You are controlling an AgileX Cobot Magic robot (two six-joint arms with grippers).
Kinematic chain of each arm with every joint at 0, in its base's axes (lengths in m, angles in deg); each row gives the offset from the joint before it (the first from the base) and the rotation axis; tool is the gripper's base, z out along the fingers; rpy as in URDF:
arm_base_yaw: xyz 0 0 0.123 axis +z
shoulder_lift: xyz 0 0 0 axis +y
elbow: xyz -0.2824 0 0.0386 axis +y
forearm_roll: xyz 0.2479 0 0.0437 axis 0.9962 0 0.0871
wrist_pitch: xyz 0 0 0 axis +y
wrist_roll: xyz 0.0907 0 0.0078 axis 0.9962 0 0.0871
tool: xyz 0 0 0 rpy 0 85 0
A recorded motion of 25 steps. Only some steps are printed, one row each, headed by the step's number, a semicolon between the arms.
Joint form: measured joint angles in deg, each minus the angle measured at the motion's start. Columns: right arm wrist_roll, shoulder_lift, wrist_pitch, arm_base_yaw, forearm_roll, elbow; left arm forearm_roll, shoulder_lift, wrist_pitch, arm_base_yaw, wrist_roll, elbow.
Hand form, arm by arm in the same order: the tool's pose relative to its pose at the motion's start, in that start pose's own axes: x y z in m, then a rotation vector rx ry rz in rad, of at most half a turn. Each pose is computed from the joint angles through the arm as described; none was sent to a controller.
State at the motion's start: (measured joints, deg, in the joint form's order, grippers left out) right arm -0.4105 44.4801 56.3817 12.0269 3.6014 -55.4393; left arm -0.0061 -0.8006 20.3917 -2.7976 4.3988 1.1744
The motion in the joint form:
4: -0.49 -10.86 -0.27 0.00 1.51 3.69; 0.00 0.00 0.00 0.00 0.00 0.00
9: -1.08 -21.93 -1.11 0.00 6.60 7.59; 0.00 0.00 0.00 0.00 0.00 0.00
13: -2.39 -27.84 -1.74 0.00 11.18 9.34; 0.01 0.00 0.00 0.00 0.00 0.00
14: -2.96 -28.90 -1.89 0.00 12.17 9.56; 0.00 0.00 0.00 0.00 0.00 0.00
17: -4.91 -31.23 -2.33 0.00 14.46 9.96; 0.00 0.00 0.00 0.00 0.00 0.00
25: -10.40 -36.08 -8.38 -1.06 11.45 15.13; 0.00 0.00 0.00 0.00 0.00 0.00
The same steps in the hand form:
4: 0.0285 0.0030 -0.0353 -0.0257 -0.1298 -0.0018; 0.0000 0.0000 0.0000 0.0000 0.0000 0.0000
9: 0.0611 0.0102 -0.0639 -0.1073 -0.2698 0.0208; 0.0000 0.0000 0.0000 0.0000 0.0000 0.0000
13: 0.0785 0.0162 -0.0784 -0.1789 -0.3546 0.0259; 0.0000 0.0000 0.0000 -0.0001 0.0000 0.0002
14: 0.0815 0.0174 -0.0814 -0.1935 -0.3727 0.0217; 0.0000 0.0000 0.0000 0.0000 0.0000 0.0000
17: 0.0878 0.0203 -0.0883 -0.2244 -0.4176 0.0009; 0.0000 0.0000 0.0000 0.0000 0.0000 0.0000
25: 0.1021 0.0142 -0.0807 -0.1261 -0.5247 -0.0945; 0.0000 0.0000 0.0000 0.0000 0.0000 0.0000

